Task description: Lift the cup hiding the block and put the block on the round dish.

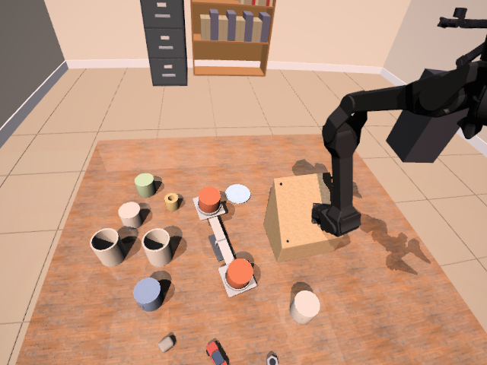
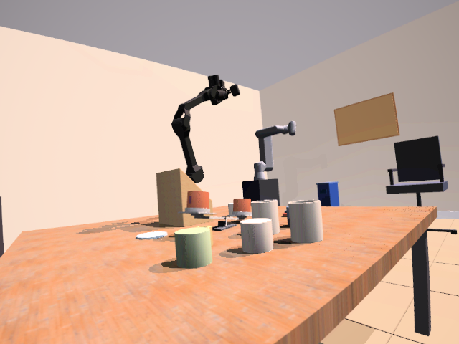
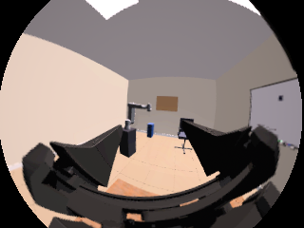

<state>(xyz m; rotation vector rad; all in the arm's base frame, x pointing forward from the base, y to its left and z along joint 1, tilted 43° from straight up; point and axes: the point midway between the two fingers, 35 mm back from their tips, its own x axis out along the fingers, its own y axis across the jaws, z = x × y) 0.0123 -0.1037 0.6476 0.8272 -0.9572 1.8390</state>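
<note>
Right now my gripper tip is 350 mm short of the pale block, 250 mm to the left of it and 660 mm above it. The rest, counted from my gripper tip: blue cylinder: 610 mm ahead, 190 mm to the right, 670 mm below; then orange cup: 440 mm ahead, 500 mm to the right, 590 mm below; then toy car: 410 mm ahead, 50 mm to the right, 690 mm below.
</note>
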